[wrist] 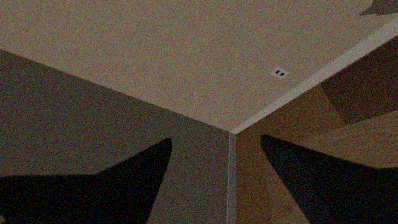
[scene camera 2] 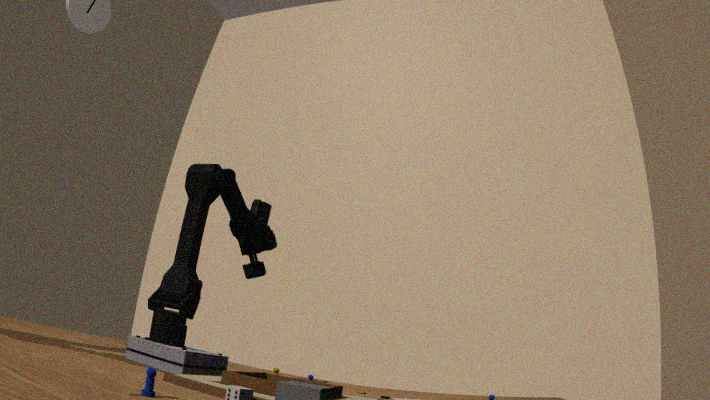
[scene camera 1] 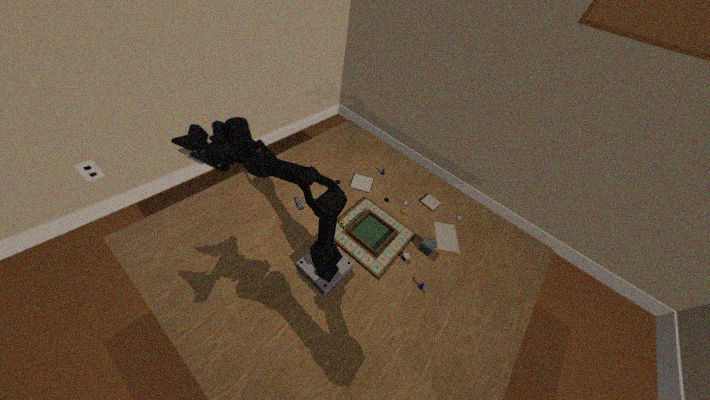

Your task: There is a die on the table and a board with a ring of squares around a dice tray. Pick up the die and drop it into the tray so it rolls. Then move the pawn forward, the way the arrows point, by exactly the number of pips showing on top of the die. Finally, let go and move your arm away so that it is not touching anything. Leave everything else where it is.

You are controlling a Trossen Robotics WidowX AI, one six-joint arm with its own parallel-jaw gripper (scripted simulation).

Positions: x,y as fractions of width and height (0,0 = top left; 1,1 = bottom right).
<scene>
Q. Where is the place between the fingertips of my gripper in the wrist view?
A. At 0.54,0.63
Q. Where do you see a green dice tray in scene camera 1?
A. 0.52,0.58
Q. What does my gripper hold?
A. Nothing.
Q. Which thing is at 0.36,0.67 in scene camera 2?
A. My gripper.
</scene>
